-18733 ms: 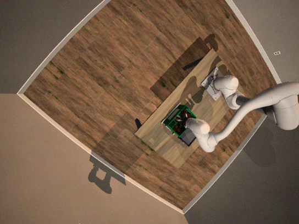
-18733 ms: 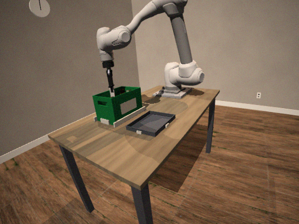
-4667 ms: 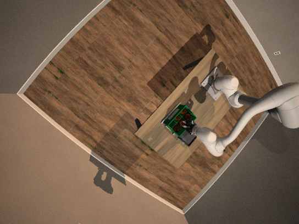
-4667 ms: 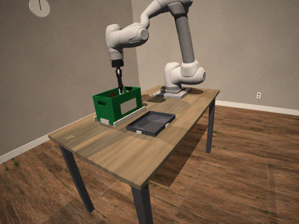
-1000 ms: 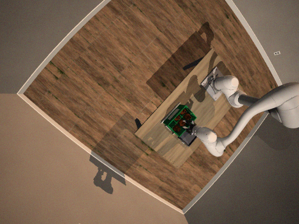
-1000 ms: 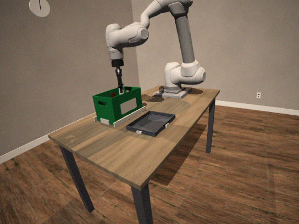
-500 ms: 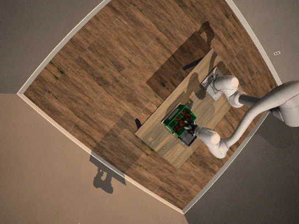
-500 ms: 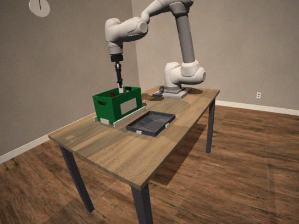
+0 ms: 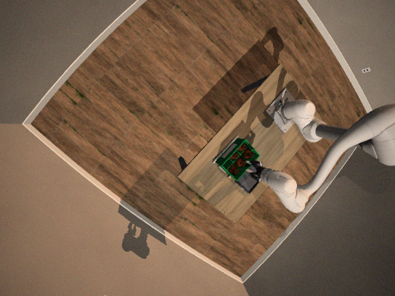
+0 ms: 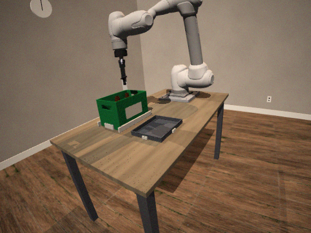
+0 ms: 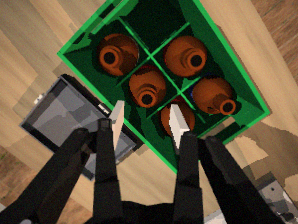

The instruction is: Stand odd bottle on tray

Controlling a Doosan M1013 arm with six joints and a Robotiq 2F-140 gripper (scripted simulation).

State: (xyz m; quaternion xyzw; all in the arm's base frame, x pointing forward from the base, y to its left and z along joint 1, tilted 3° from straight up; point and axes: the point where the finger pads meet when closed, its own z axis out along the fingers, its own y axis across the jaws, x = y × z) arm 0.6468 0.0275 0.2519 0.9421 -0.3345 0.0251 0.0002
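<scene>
The green crate is 40 mm to the right of my hand and 160 mm below it. From my hand the other things lie so: dark grey tray: 10 mm behind, 230 mm to the left, 240 mm below.
</scene>
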